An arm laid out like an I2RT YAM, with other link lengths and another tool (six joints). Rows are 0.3 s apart.
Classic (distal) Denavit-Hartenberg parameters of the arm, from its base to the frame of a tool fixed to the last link. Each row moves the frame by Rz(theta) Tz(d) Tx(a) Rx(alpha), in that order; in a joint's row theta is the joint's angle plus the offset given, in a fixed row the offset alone. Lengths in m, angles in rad.
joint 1: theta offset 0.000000, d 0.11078, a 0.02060, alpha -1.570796
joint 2: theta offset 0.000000, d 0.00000, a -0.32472, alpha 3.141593
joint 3: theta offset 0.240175, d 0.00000, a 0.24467, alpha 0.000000
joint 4: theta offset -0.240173, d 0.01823, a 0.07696, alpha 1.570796
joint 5: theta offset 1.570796, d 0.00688, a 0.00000, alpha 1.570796
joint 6: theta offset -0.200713, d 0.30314, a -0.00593, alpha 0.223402
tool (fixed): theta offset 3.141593, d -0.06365, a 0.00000, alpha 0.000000
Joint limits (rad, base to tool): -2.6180..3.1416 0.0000..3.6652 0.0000..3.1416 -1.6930..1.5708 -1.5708..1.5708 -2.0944..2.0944
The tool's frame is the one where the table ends.
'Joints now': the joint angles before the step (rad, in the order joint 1, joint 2, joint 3, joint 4, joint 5, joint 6). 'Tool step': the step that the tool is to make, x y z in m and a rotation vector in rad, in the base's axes. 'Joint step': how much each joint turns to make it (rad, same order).
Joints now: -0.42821, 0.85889, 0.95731, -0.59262, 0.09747, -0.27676
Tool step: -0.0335, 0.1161, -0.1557, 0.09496, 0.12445, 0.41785
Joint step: 0.11830, -0.25914, -0.48980, 0.07459, -0.27570, -0.12534
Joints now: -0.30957, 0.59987, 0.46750, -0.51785, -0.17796, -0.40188
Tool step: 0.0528, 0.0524, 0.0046, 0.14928, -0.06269, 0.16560
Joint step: 0.13169, 0.19184, -0.05161, 0.29503, -0.12131, 0.11280
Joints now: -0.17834, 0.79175, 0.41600, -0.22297, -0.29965, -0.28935
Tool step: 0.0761, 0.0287, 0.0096, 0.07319, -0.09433, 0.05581
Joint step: 0.12466, 0.31287, -0.02607, 0.45642, 0.01595, 0.11174
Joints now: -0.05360, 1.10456, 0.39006, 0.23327, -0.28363, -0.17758
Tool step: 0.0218, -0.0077, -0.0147, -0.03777, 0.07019, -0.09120
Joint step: 0.09151, 0.10962, 0.06566, -0.01517, 0.17811, 0.05682
